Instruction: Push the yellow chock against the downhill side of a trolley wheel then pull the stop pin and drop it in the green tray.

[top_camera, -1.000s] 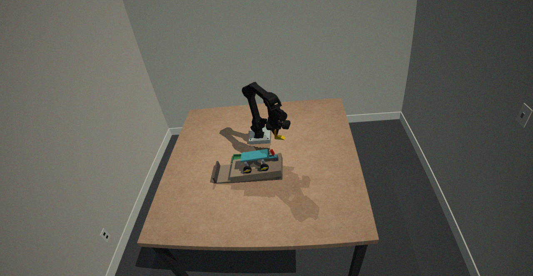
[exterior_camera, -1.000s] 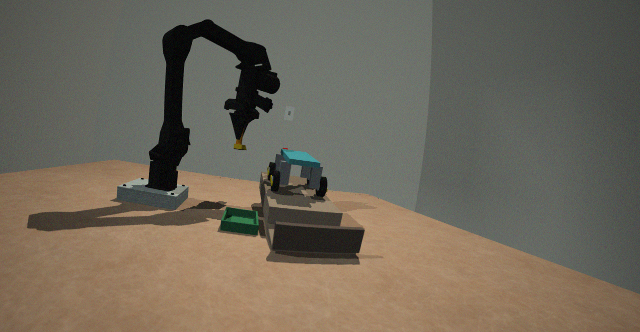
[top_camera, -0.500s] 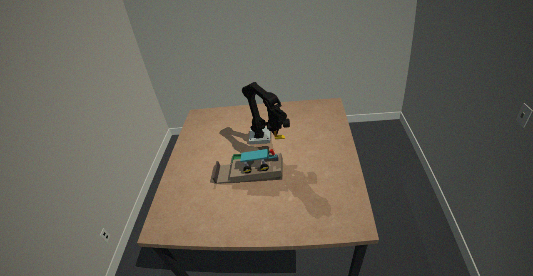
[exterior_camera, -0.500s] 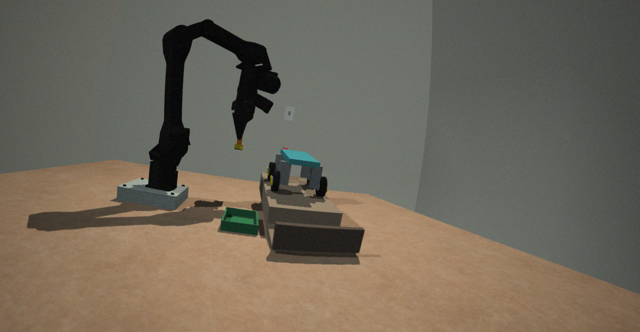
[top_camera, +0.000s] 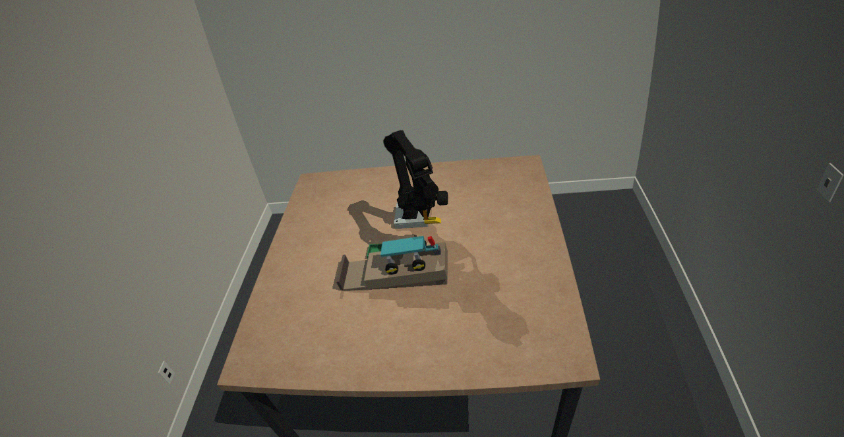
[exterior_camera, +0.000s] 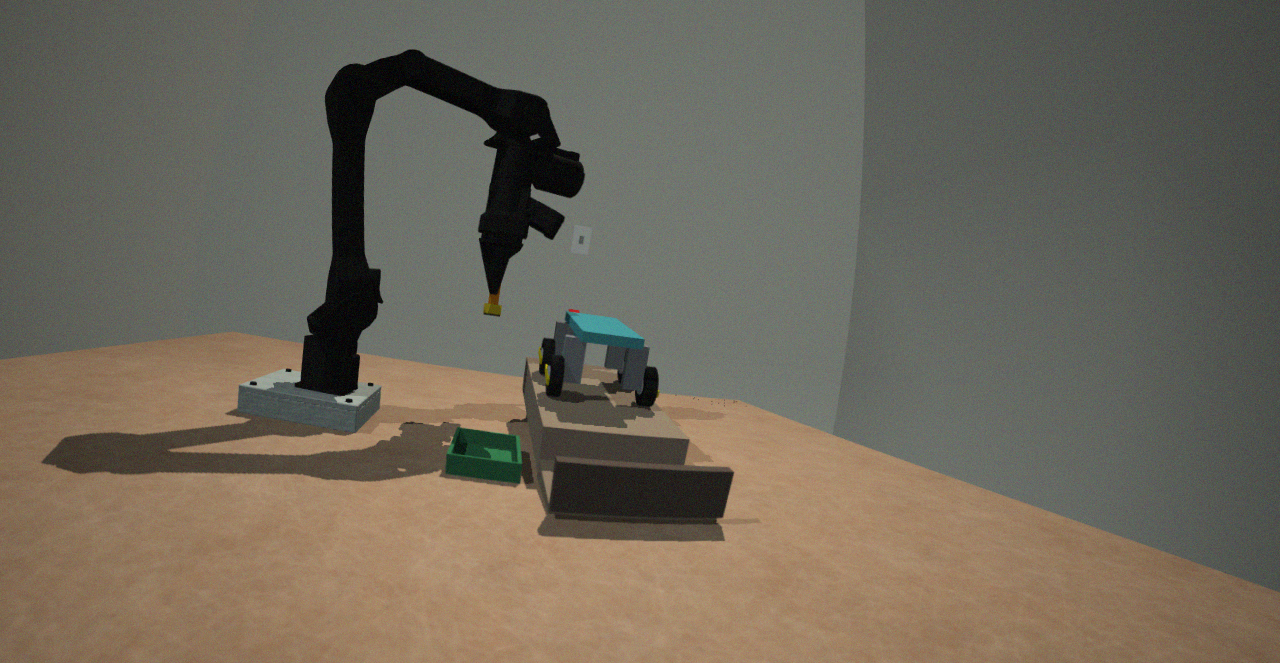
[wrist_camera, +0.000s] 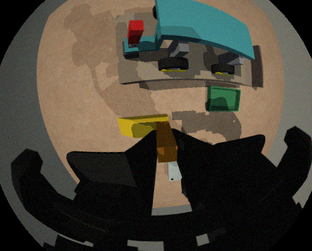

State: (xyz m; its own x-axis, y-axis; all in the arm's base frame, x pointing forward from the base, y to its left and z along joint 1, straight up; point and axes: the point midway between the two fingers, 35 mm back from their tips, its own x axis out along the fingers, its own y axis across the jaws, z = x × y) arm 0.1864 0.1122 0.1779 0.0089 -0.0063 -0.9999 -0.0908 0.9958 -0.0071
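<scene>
Right now my gripper tip is 110 mm short of the red-headed stop pin, 40 mm to the right of it and 40 mm above it. Round my gripper tip: yellow chock 20 mm to the left, 10 mm below; then teal trolley 140 mm ahead, 70 mm to the right, 60 mm below; then brown ramp 140 mm ahead, 130 mm below, 70 mm to the right.
</scene>
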